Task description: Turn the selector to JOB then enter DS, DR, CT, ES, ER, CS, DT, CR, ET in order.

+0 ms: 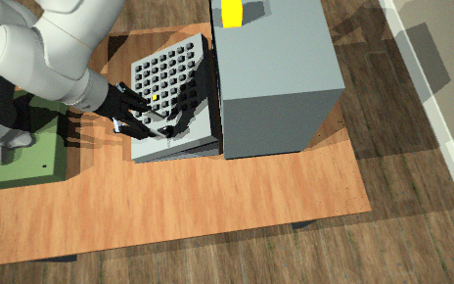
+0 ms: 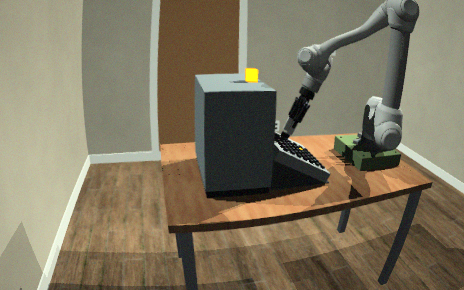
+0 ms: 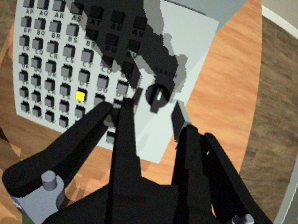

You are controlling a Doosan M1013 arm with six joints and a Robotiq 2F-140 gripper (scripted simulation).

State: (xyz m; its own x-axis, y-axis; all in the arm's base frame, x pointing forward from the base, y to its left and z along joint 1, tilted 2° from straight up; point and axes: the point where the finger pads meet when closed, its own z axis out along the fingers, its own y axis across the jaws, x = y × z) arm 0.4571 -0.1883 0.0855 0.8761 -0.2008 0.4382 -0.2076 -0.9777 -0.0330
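Now: hand 3 cm short of the black selector knob, 1 cm to the left of it and 4 cm above it. The rest, counted from my hand: grey sloped keypad: 7 cm ahead, 10 cm to the left, 9 cm below.
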